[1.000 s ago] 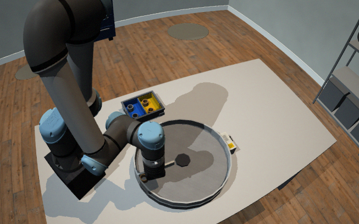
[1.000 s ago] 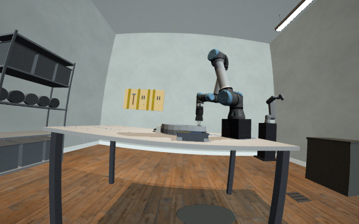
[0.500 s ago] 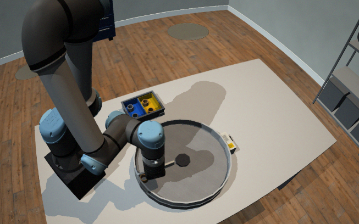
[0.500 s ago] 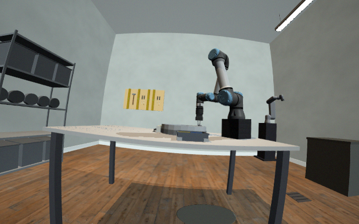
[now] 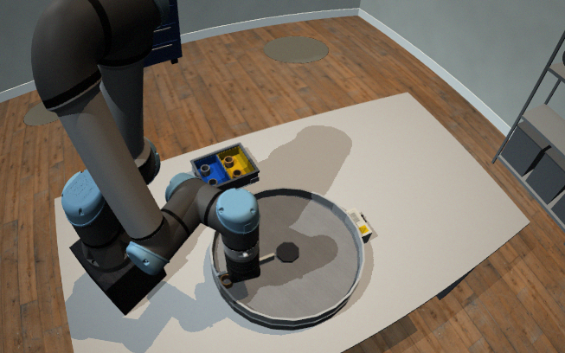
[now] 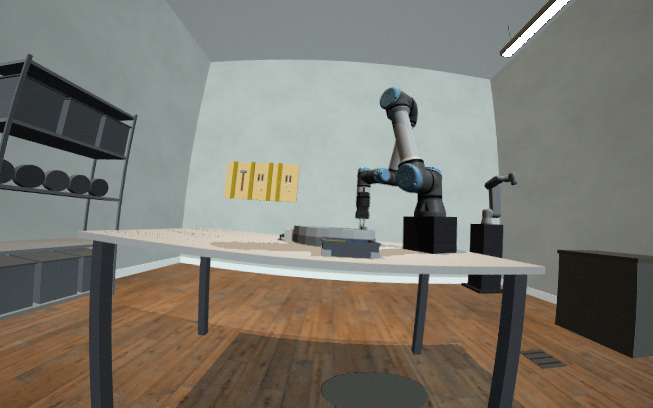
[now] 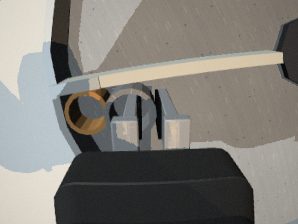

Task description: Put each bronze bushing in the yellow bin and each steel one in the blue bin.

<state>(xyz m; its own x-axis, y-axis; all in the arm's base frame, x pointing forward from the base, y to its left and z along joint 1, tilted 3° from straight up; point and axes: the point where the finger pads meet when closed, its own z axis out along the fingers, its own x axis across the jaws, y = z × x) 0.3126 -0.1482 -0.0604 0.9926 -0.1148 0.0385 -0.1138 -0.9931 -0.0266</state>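
The bin is 9 cm ahead of my hand, 40 cm to the left of it and 7 cm below it. The rest, counted from my hand: round grey turntable 14 cm ahead, 2 cm to the left, 4 cm below.
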